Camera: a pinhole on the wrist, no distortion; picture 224 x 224 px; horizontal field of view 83.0 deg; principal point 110.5 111.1 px. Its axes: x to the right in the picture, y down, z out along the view. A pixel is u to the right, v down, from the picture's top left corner.
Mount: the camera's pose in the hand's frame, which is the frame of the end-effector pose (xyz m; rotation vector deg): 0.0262 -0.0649 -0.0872 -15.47 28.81 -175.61
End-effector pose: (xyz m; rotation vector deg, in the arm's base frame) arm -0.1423 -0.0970 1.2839 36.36 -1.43 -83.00
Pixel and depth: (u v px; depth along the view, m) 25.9 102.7 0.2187
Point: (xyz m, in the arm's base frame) -0.2506 -0.3254 1.2444
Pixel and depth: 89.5 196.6 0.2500
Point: -0.4329 -0.2280 1.1908
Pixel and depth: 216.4 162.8 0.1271
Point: -0.3086 -0.0557 1.2649
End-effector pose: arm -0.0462 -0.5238 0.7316 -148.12 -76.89 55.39
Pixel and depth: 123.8 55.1 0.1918
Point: -0.1307 -0.4912 0.6294
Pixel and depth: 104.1 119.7 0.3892
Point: -0.2979 -0.3643 0.5352
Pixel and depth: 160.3 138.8 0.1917
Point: -0.2239 -0.4506 0.7232
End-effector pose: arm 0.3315 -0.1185 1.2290 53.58 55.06 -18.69
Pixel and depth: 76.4 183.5 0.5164
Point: 0.3191 -0.5935 0.8231
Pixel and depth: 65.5 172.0 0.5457
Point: 0.3834 -0.5931 0.7948
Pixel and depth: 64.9 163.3 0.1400
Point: 0.2979 -0.2106 1.0659
